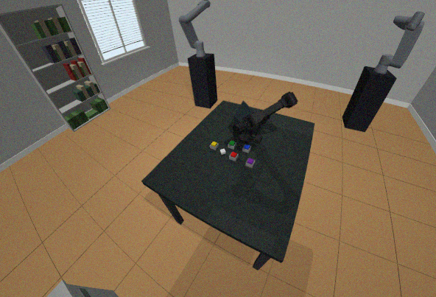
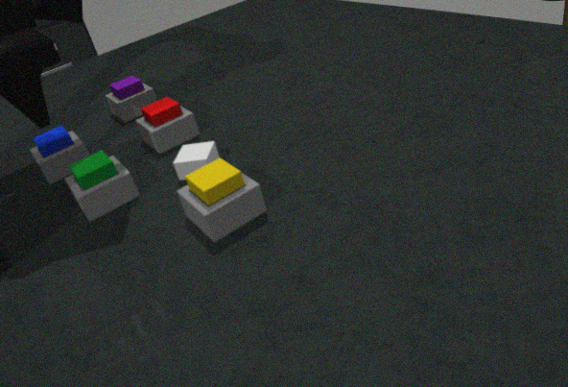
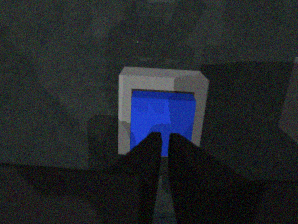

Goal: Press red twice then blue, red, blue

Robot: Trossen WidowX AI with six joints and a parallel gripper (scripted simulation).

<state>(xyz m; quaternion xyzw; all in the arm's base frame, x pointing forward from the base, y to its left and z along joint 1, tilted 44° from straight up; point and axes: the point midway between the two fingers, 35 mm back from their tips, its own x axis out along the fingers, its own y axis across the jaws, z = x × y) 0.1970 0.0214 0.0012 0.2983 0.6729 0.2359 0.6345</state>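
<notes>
Right now my gripper tip is 20 mm above the blue button. Also, from my gripper tip: green button: 110 mm to the right, 20 mm below; then red button: 100 mm ahead, 60 mm to the right, 20 mm below; then purple button: 120 mm ahead, 60 mm to the left, 20 mm below.
</notes>
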